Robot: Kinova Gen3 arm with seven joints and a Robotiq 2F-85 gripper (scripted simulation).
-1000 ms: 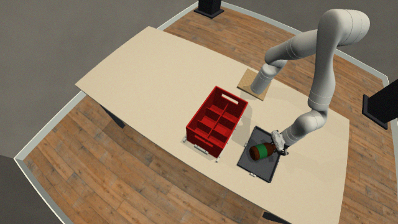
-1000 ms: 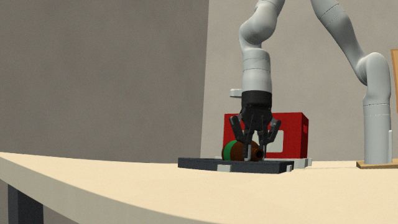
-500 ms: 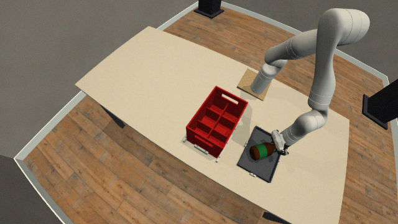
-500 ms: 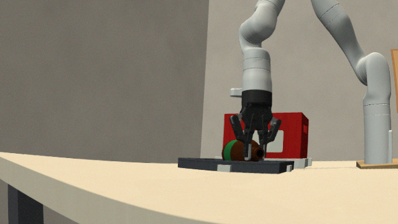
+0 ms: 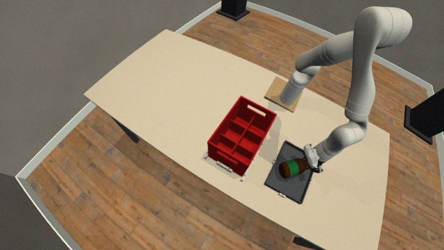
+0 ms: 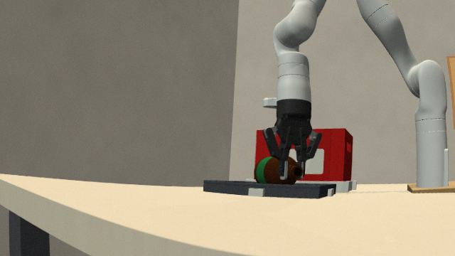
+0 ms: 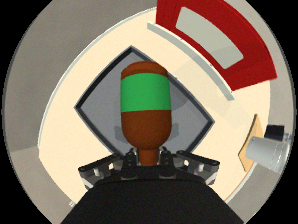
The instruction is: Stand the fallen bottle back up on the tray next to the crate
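My gripper is now 40 mm short of the brown bottle and 30 mm to the left of it. Also, from my hand: dark grey tray: 50 mm ahead, 30 mm to the right, 40 mm below; then red crate: 90 mm ahead, 320 mm to the right, 30 mm above.
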